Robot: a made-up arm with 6 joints. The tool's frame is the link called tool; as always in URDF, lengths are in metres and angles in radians.
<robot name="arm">
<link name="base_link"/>
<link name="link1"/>
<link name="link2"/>
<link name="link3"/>
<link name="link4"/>
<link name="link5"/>
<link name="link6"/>
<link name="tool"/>
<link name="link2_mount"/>
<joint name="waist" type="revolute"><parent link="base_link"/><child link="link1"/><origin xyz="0 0 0.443"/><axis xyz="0 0 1"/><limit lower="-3.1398" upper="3.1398"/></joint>
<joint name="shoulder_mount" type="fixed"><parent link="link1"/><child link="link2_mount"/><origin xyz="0 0 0"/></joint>
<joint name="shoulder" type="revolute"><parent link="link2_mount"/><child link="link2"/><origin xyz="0 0 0" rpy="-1.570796 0 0"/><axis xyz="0 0 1"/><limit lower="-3.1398" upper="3.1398"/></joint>
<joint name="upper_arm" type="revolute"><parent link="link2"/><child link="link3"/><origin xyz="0 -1.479 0" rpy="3.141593 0 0"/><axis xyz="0 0 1"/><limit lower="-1.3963" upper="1.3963"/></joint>
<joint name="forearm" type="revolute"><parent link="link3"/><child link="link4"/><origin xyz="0 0 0" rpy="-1.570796 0 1.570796"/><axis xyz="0 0 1"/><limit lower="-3.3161" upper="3.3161"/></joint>
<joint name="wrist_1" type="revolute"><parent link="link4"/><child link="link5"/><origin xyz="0 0 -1.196" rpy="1.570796 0 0"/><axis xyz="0 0 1"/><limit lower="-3.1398" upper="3.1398"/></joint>
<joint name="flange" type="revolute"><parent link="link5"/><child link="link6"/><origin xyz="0 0 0.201" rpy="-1.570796 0 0"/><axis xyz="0 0 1"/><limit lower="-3.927" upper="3.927"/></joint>
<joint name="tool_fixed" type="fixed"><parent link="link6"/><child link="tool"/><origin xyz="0 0 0" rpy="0 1.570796 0"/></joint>
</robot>
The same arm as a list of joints. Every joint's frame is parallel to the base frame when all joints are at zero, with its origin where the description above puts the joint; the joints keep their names.
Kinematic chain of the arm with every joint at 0, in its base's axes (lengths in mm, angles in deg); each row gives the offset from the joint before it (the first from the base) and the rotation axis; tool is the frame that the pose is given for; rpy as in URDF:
waist: xyz 0.0 0.0 443.0 axis +z
shoulder: xyz 0.0 0.0 0.0 axis +y
upper_arm: xyz 0.0 0.0 1479.0 axis -y
forearm: xyz 0.0 0.0 0.0 axis -x
wrist_1: xyz 1196.0 0.0 0.0 axis -y
flange: xyz 0.0 -201.0 0.0 axis -x
tool: xyz 0.0 0.0 0.0 rpy 0.00 0.00 0.00
Joint limits (deg, base to tool): -179.90..179.90 -179.90..179.90 -80.00..80.00 -190.00..190.00 -179.90..179.90 -225.00..225.00

